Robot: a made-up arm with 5 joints. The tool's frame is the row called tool.
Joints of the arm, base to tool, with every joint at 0 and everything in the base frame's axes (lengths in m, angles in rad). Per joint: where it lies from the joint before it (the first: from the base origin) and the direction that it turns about. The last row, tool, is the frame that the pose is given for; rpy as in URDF.
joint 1: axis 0 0 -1 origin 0.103 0 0.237
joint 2: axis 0 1 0 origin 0.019 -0.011 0.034
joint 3: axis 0 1 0 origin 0.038 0 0.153
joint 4: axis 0 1 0 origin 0.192 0 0.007
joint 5: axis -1 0 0 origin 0.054 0.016 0
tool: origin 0 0 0 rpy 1.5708 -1.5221 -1.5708
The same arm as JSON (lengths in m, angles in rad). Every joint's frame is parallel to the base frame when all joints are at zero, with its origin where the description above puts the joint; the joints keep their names.
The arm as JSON. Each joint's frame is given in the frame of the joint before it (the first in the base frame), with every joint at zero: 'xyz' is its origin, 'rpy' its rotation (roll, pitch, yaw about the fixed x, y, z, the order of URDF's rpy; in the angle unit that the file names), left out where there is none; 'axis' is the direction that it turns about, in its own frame. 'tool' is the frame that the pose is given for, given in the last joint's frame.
{
  "units": {
    "length": "m",
    "angle": "rad"
  },
  "joints": [
    {
      "name": "joint 1",
      "type": "revolute",
      "origin": {
        "xyz": [
          0.103,
          0.0,
          0.237
        ]
      },
      "axis": [
        0.0,
        0.0,
        -1.0
      ]
    },
    {
      "name": "joint 2",
      "type": "revolute",
      "origin": {
        "xyz": [
          0.019,
          -0.011,
          0.034
        ]
      },
      "axis": [
        0.0,
        1.0,
        0.0
      ]
    },
    {
      "name": "joint 3",
      "type": "revolute",
      "origin": {
        "xyz": [
          0.038,
          0.0,
          0.153
        ]
      },
      "axis": [
        0.0,
        1.0,
        0.0
      ]
    },
    {
      "name": "joint 4",
      "type": "revolute",
      "origin": {
        "xyz": [
          0.192,
          0.0,
          0.007
        ]
      },
      "axis": [
        0.0,
        1.0,
        0.0
      ]
    },
    {
      "name": "joint 5",
      "type": "revolute",
      "origin": {
        "xyz": [
          0.054,
          0.016,
          0.0
        ]
      },
      "axis": [
        -1.0,
        0.0,
        0.0
      ]
    }
  ],
  "tool": {
    "origin": {
      "xyz": [
        0.0,
        0.0,
        0.0
      ],
      "rpy": [
        1.5708,
        -1.5221,
        -1.5708
      ]
    }
  }
}

